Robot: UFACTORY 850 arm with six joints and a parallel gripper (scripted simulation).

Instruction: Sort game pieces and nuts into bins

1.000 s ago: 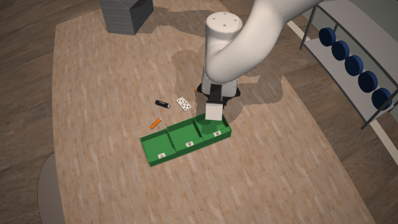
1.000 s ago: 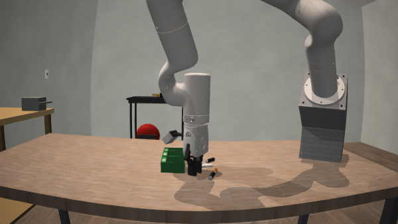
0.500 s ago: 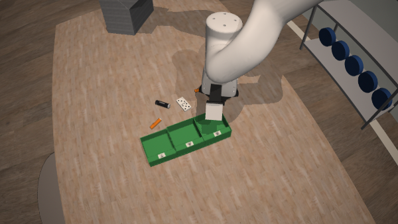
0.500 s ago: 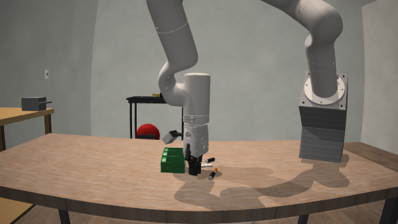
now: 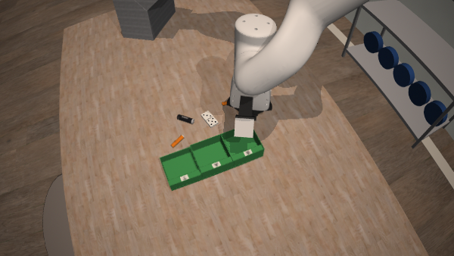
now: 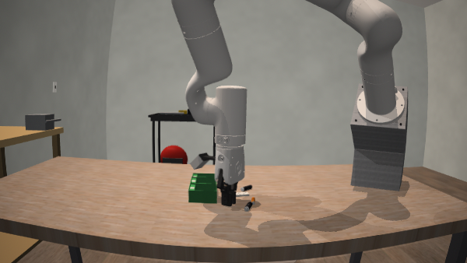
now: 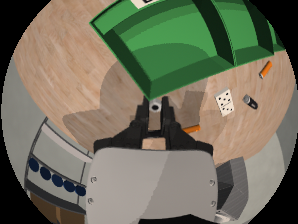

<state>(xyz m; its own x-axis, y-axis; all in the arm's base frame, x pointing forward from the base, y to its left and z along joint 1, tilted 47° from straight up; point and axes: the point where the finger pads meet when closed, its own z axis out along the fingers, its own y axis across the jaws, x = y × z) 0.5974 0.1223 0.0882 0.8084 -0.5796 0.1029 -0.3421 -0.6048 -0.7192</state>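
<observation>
Right now my hand is 13 cm to the left of the green three-compartment bin row and 9 cm short of it. From my hand the other things lie so: orange battery (20 cm to the right, 2 cm below, 2 cm ahead); then grey nut (2 cm below); then white domino (10 cm to the right, 3 cm behind, 2 cm below).
</observation>
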